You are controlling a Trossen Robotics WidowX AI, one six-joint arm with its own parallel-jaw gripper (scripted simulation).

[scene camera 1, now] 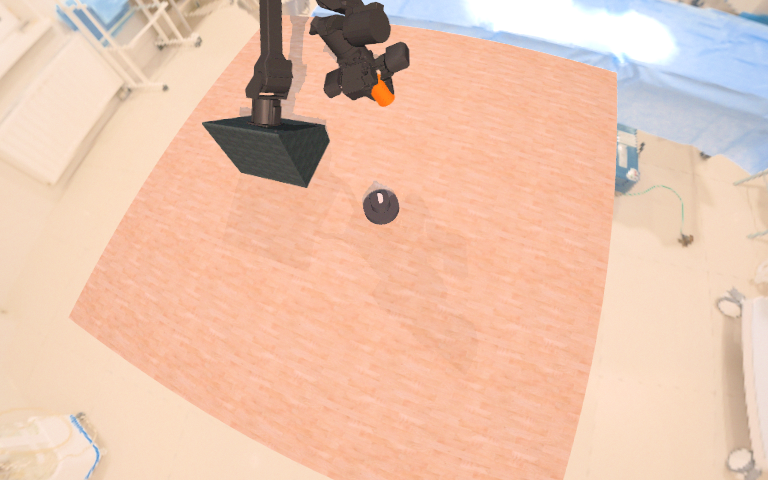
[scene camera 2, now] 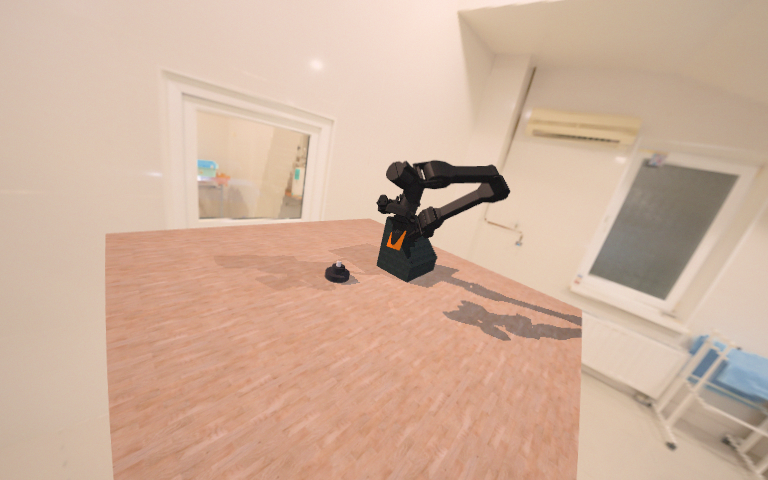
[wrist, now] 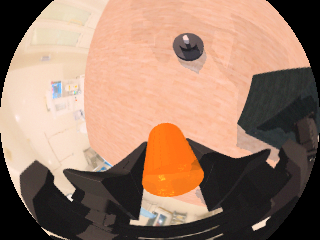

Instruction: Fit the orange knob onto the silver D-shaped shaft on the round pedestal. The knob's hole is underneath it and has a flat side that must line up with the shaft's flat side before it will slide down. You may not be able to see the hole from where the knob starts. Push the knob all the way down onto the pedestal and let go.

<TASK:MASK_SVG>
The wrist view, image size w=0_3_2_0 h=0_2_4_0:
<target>orange knob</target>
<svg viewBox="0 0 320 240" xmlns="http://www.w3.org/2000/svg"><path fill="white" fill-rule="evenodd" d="M156 125L148 137L143 187L145 191L156 196L172 197L184 195L184 193L192 191L201 183L204 177L203 169L200 168L201 165L196 160L197 157L193 155L187 139L185 139L177 125L169 123Z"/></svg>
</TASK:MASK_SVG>
